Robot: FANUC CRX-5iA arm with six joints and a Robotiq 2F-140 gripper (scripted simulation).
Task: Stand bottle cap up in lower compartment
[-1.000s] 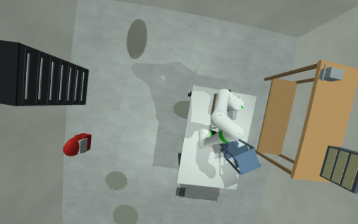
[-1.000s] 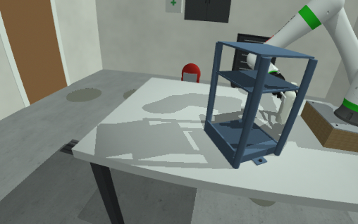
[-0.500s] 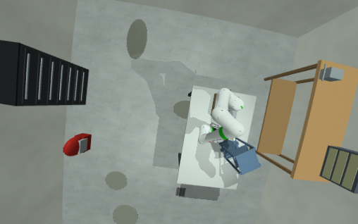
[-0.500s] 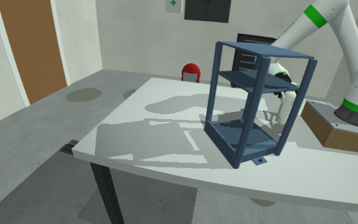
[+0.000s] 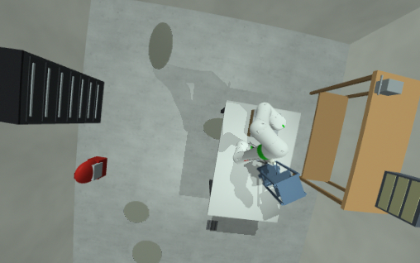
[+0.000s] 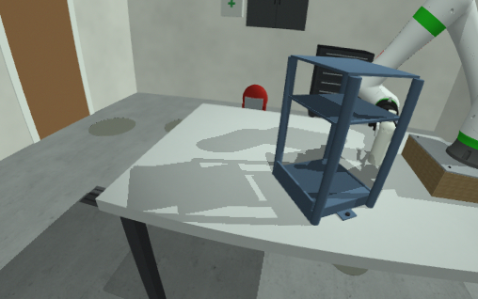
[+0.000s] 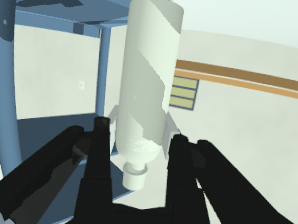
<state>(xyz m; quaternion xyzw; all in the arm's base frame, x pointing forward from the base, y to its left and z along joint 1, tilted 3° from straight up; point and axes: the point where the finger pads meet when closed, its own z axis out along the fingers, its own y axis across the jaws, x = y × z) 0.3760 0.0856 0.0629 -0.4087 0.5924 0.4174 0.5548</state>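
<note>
The white bottle is right at my hand. Also, from my hand: blue shelving unit: 18 cm ahead, 11 cm to the left, 1 cm above.
</note>
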